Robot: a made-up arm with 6 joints.
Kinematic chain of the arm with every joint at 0, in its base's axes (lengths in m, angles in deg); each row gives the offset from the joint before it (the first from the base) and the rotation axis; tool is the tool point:
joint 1: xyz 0 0 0.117 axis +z
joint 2: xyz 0 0 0 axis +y
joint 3: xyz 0 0 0.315 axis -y
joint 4: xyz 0 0 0 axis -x
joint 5: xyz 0.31 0 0 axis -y
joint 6: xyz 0 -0.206 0 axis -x
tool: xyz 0 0 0
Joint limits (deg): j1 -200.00..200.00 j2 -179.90..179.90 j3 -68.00..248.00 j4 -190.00..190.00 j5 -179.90..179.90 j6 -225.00..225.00
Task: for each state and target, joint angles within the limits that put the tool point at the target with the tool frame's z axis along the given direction. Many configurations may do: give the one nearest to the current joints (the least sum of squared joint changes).
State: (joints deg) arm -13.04 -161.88 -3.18 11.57 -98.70 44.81
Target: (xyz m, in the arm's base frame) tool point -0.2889 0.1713 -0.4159 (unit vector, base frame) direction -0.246 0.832 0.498
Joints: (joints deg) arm -53.08 -172.84 18.75 51.56 -103.53 44.29
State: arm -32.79 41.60 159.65 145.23 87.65 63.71
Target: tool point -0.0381 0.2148 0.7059 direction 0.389 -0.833 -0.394
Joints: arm -20.73 9.16 113.94 155.47 68.02 53.70
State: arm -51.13 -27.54 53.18 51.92 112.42 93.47
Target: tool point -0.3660 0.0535 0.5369 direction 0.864 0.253 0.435
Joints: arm -37.07 -72.67 2.95 30.27 90.87 123.70
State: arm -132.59 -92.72 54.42 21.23 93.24 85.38
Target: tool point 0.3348 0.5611 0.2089 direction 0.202 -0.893 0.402
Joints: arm -135.22 -92.31 47.26 37.95 96.44 83.70
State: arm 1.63 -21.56 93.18 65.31 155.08 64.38
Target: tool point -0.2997 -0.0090 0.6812 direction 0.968 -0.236 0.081
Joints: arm -10.27 -4.52 100.14 72.39 153.89 66.77
